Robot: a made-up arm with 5 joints.
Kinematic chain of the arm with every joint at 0, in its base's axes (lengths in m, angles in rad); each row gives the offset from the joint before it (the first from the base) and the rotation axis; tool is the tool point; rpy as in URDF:
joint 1: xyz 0 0 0.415 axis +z
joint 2: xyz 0 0 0 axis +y
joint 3: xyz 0.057 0 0.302 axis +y
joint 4: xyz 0.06 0 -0.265 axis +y
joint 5: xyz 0.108 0 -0.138 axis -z
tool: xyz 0 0 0 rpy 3.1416 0 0
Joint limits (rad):
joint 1: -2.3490..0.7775
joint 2: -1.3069..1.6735
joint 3: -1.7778..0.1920
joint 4: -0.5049..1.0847
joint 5: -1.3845..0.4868
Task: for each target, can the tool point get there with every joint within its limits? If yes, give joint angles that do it. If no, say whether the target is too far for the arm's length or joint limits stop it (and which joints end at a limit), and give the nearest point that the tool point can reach.
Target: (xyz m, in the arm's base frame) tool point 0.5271 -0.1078 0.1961
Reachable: yes | joints -0.2018 0.9635 -1.1625 -0.1246 0.1116
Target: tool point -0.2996 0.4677 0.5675
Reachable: no: joint limits stop it (at a limit: joint 2, joint 3, joint 4) | nearest point -0.2582 0.4030 0.8944 | short by 0.336 m
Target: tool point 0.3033 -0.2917 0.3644
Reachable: yes | joints -0.7660 0.2234 -0.7038 0.3694 -0.5384
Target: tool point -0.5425 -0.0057 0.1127
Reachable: no: joint limits stop it (at a limit: joint 1) | nearest point -0.2702 -0.2741 0.1127 | short by 0.382 m
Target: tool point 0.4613 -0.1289 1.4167
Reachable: no: too far | nearest point 0.2866 -0.0801 1.0373 | short by 0.420 m
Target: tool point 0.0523 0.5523 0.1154
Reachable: no: joint limits stop it (at a limit: joint 1) | nearest point 0.3027 0.2979 0.1154 | short by 0.357 m
